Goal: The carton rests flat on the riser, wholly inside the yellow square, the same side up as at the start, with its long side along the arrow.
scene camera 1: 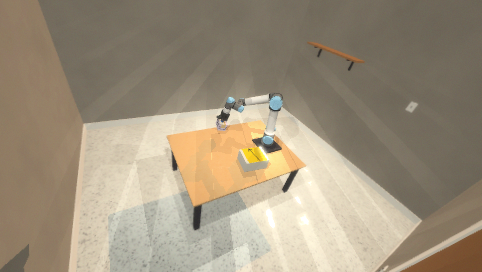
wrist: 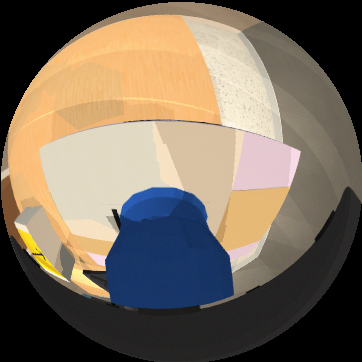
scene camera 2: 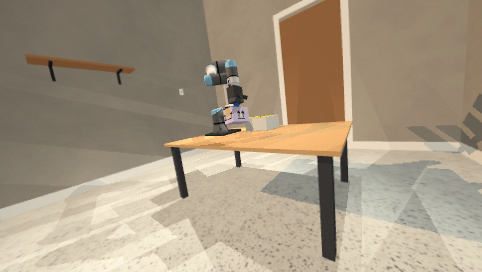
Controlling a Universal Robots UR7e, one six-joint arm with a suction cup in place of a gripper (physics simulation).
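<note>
The lilac, cream and tan carton (scene camera 1: 222, 126) (scene camera 2: 240, 115) (wrist: 100, 165) hangs above the back part of the table, apart from the riser. Its printed arrows point up in the scene camera 2 view. My suction gripper (scene camera 1: 223, 120) (scene camera 2: 237, 105) (wrist: 164, 202) is on, with its blue cup against the carton's top face. The white riser (scene camera 1: 254, 167) (scene camera 2: 266, 123) (wrist: 49, 232) stands on the table. The yellow square (scene camera 1: 247, 156) (wrist: 30, 243) with a black arrow is on its top; scene camera 2 shows it as a thin strip. The carton's underside is hidden in the wrist view.
The wooden table (scene camera 1: 200, 165) (scene camera 2: 300, 137) (wrist: 150, 65) carries the riser and the arm's black base plate (scene camera 1: 273, 147) (scene camera 2: 216, 133), which is beside the riser. A wall rail (scene camera 1: 336, 52) (scene camera 2: 80, 63) is well away from the table.
</note>
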